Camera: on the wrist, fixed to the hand. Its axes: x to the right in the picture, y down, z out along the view.
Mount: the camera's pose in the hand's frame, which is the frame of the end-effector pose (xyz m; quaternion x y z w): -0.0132 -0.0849 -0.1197 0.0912 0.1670 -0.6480 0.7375
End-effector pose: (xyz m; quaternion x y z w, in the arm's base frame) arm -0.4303 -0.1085 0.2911 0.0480 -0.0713 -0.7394 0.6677
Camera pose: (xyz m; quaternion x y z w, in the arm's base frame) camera -0.4923 -0.0920 0.1585 0.2660 0.0226 -0.9635 0.0208
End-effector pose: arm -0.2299 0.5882 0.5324 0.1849 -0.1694 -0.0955 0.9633
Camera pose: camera -0.2091 0.5527 0.3909 0.3499 0.1470 -0.6483 0.6600
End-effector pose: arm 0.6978 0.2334 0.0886 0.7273 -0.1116 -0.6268 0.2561
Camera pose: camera 0.7978 0.3393 0.0663 -0.7368 -0.3746 0.4966 0.2650
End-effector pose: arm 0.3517 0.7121 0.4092 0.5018 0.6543 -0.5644 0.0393
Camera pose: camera 0.3603 0.8091 0.5198 -0.0439 -0.7628 0.4176 0.4918
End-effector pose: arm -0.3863 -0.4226 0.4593 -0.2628 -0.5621 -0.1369 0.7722
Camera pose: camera -0.3384 -0.5607 0.4408 0.2637 -0.4684 -0.5940 0.5986
